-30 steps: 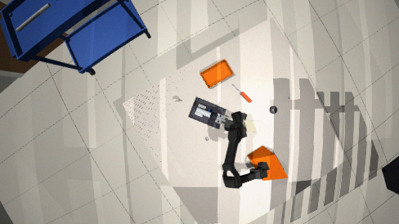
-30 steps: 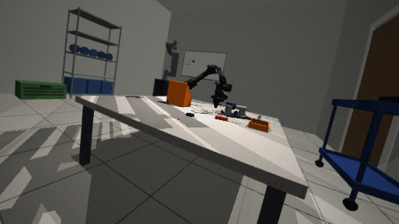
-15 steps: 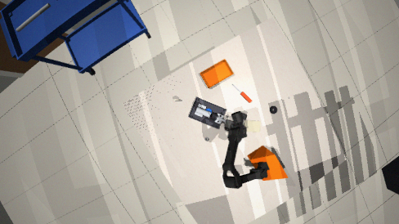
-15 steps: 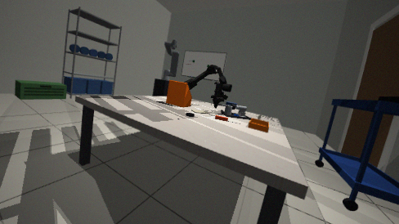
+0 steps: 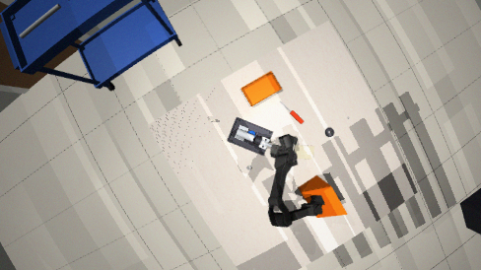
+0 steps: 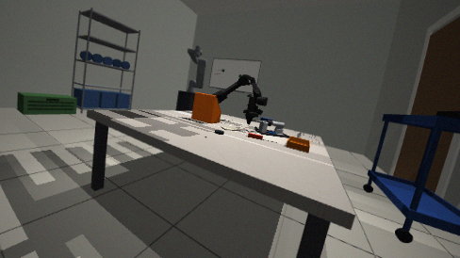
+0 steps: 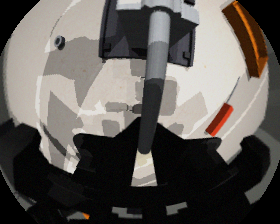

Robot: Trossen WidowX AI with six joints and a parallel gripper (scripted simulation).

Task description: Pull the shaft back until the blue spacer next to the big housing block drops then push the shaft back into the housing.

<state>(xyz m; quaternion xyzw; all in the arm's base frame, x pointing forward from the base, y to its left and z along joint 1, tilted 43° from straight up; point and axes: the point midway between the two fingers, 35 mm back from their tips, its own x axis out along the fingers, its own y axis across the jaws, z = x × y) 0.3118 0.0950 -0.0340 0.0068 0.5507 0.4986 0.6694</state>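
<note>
Right now my gripper tip is 6 cm short of the grey shaft, 5 cm to the right of it and 3 cm below it. Also, from my gripper tip: orange tray (37 cm ahead, 5 cm to the right, 4 cm below).
</note>
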